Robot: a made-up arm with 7 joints. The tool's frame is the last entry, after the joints.
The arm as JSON. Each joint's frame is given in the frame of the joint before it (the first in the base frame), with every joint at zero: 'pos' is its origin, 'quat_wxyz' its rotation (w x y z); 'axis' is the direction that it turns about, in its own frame. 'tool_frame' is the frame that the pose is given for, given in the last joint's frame.
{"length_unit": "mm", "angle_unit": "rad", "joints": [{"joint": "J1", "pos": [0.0, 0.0, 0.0], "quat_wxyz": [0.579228, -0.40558, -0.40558, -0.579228], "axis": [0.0, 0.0, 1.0]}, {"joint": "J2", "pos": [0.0, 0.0, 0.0], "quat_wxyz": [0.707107, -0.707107, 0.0, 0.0], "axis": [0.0, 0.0, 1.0]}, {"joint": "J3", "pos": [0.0, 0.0, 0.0], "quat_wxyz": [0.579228, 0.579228, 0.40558, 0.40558], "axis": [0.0, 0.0, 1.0]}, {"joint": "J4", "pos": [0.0, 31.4, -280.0], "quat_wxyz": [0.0, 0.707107, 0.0, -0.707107], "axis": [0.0, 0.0, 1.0]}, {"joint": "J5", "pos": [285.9, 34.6, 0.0], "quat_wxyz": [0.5, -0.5, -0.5, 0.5], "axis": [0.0, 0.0, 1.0]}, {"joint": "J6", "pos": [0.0, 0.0, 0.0], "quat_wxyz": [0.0, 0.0, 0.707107, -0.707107], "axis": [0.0, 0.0, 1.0]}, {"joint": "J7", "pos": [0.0, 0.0, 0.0], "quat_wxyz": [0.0, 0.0, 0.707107, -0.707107], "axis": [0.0, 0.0, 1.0]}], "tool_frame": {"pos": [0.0, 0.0, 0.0], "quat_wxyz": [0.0, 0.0, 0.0, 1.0]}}
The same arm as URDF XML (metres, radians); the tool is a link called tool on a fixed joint. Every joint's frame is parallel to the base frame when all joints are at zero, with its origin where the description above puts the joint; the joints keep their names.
<robot name="arm">
<link name="base"/>
<link name="link1"/>
<link name="link2"/>
<link name="link3"/>
<link name="link4"/>
<link name="link5"/>
<link name="link6"/>
<link name="link7"/>
<link name="tool"/>
<joint name="J1" type="continuous"><parent link="base"/><child link="link1"/><origin xyz="0.0000 0.0000 0.0000" rpy="0.0000 0.0000 0.0000"/><axis xyz="0 0.9397 0.342"/></joint>
<joint name="J2" type="continuous"><parent link="link1"/><child link="link2"/><origin xyz="0.0000 0.0000 0.0000" rpy="0.0000 0.0000 0.0000"/><axis xyz="1 0 0"/></joint>
<joint name="J3" type="continuous"><parent link="link2"/><child link="link3"/><origin xyz="0.0000 0.0000 0.0000" rpy="0.0000 0.0000 0.0000"/><axis xyz="0 0 1"/></joint>
<joint name="J4" type="continuous"><parent link="link3"/><child link="link4"/><origin xyz="0.0314 0.0000 -0.2800" rpy="0.0000 0.0000 0.0000"/><axis xyz="0 1 0"/></joint>
<joint name="J5" type="continuous"><parent link="link4"/><child link="link5"/><origin xyz="-0.0346 0.0000 -0.2859" rpy="0.0000 0.0000 0.0000"/><axis xyz="0 0 1"/></joint>
<joint name="J6" type="continuous"><parent link="link5"/><child link="link6"/><origin xyz="0.0000 0.0000 0.0000" rpy="0.0000 0.0000 0.0000"/><axis xyz="0 1 0"/></joint>
<joint name="J7" type="continuous"><parent link="link6"/><child link="link7"/><origin xyz="0.0000 0.0000 0.0000" rpy="0.0000 0.0000 0.0000"/><axis xyz="0 0 1"/></joint>
<joint name="tool_joint" type="fixed"><parent link="link7"/><child link="tool"/><origin xyz="0.0000 0.0000 0.0000" rpy="0.0000 0.0000 0.0000"/></joint>
</robot>

